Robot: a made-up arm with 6 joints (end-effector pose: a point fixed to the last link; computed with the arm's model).
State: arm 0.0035 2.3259 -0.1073 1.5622 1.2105 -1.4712
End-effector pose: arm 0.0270 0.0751 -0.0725 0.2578 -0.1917 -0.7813 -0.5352
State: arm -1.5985 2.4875 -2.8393 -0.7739 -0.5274 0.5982
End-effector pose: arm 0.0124 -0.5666 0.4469 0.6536 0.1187 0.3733 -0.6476
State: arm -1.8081 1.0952 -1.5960 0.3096 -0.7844 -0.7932
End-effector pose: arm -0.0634 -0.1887 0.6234 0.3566 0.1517 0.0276 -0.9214
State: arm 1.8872 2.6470 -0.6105 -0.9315 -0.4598 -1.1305
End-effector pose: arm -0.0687 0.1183 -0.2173 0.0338 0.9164 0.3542 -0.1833
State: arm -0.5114 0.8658 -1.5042 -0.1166 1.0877 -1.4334
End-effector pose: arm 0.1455 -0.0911 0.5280 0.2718 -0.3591 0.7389 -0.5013
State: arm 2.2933 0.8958 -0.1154 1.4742 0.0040 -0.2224
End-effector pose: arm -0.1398 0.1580 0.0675 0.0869 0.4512 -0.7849 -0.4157
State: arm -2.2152 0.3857 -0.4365 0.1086 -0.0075 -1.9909
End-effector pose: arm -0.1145 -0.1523 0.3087 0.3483 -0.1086 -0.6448 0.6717
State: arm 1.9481 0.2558 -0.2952 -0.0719 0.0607 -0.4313
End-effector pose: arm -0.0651 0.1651 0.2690 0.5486 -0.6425 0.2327 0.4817
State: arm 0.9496 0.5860 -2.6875 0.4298 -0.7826 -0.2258
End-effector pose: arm -0.2641 -0.4094 0.5383 0.6235 0.3637 -0.5142 0.4633
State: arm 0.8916 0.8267 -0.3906 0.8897 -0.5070 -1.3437
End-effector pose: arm 0.1854 0.1816 0.2141 0.7030 -0.3503 0.6189 -0.0072
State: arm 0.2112 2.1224 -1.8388 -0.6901 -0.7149 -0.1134
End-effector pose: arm 0.5478 0.1516 0.2818 0.8182 -0.3922 0.4147 -0.0696
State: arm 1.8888 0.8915 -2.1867 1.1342 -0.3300 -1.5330
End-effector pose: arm 0.0516 -0.0818 0.7275 0.7362 0.0399 0.1447 0.6599
